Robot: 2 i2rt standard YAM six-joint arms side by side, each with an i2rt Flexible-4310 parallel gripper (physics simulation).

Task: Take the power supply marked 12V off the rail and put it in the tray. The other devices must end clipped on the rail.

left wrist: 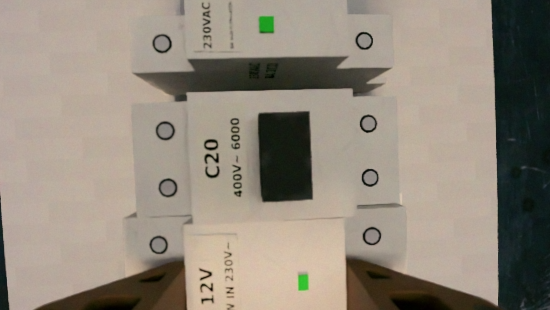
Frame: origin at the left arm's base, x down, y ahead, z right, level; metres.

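Seen in the pictures: left gripper, fingertip midpoint: [267, 274].
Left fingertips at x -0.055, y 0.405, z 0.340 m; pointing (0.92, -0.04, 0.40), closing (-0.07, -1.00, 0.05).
Pixels of each thing's top centre, then the offset from my left fingertips to it. Level surfaces: height alone.
- power supply marked 12V, middle of its top: [290, 284] dx -0.010, dy -0.006, dz +0.001 m
- C20 breaker, middle of its top: [297, 156] dx -0.021, dy -0.005, dz +0.037 m
- 230VAC device, middle of its top: [285, 23] dx -0.010, dy -0.002, dz +0.073 m
- pale panel surface, its level: dx +0.049 m
The power supply marked 12V [270, 250], pale with a small green square, shows at the bottom of the left wrist view; its lower part is cut off by the frame edge. My left gripper [267, 274] has its brown fingers against both sides of the supply's raised body, shut on it. The C20 breaker [332, 155], with a black rectangle, lies directly beside the supply in the middle of the view. The 230VAC device [310, 32] is at the top, with a gap between it and the breaker. The rail is hidden by the devices. The tray and my right gripper do not show.
A pale panel surface [65, 150] extends on both sides of the devices. A dark surface [522, 125] lies beyond its right edge. The breaker is close against the held supply.
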